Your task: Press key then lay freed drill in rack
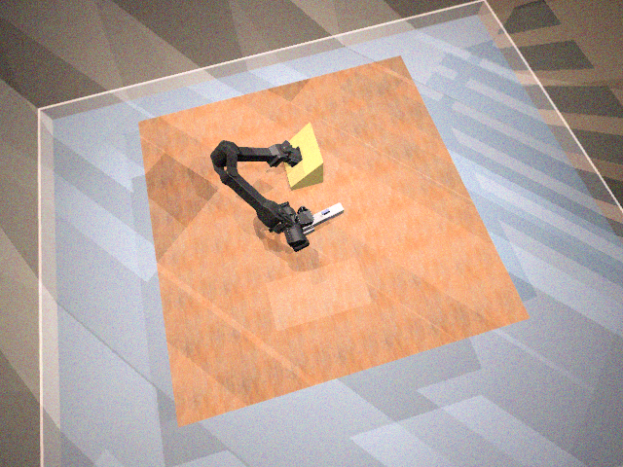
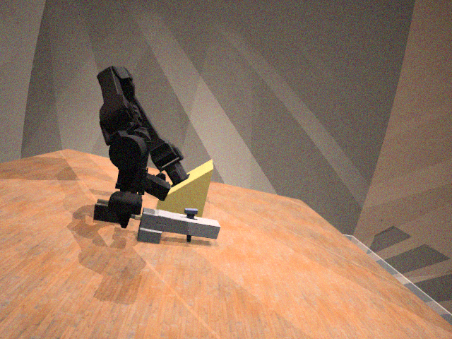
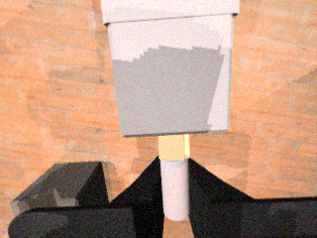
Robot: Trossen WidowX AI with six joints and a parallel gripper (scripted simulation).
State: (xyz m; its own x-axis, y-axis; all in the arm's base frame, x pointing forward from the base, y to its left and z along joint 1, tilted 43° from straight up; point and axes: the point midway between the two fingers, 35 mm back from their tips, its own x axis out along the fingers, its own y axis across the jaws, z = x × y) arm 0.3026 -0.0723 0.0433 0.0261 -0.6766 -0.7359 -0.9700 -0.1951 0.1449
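The drill lies 5 cm to the left of my gripper tip, 3 cm above it and 1 cm behind it. The rest, counted from my gripper tip: blue key 14 cm to the left, 4 cm behind, 3 cm above; then grey housing 12 cm to the left, 3 cm behind, 2 cm above; then dark grey rack 6 cm to the right, 6 cm behind.
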